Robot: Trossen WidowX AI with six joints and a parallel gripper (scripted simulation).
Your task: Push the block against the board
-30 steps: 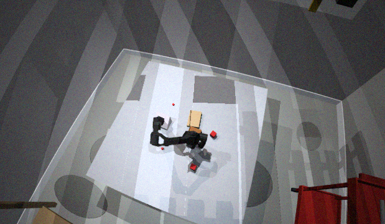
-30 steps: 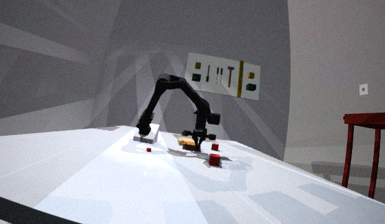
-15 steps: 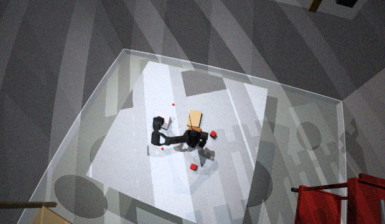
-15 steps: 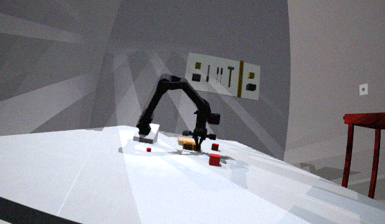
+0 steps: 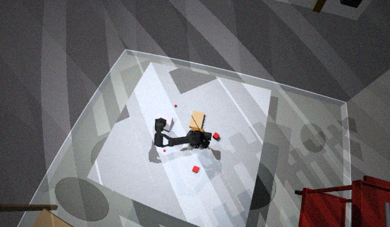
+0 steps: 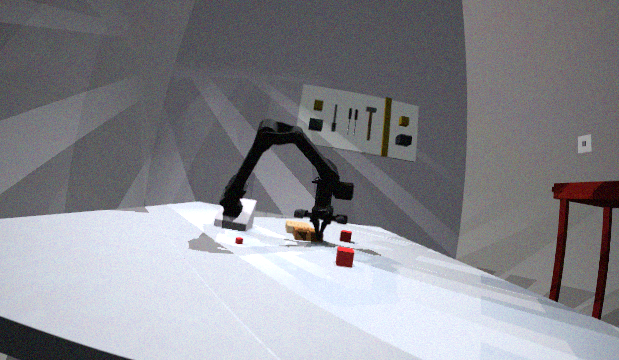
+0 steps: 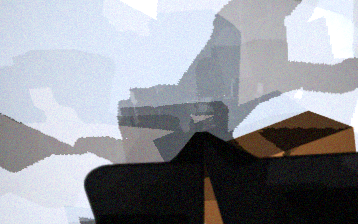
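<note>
The orange square block lies 40 mm behind my gripper tip, 60 mm to the left of it and 10 mm above it. The rest, counted from my gripper tip: tan board: 90 mm behind, 180 mm to the left, 10 mm above.
</note>
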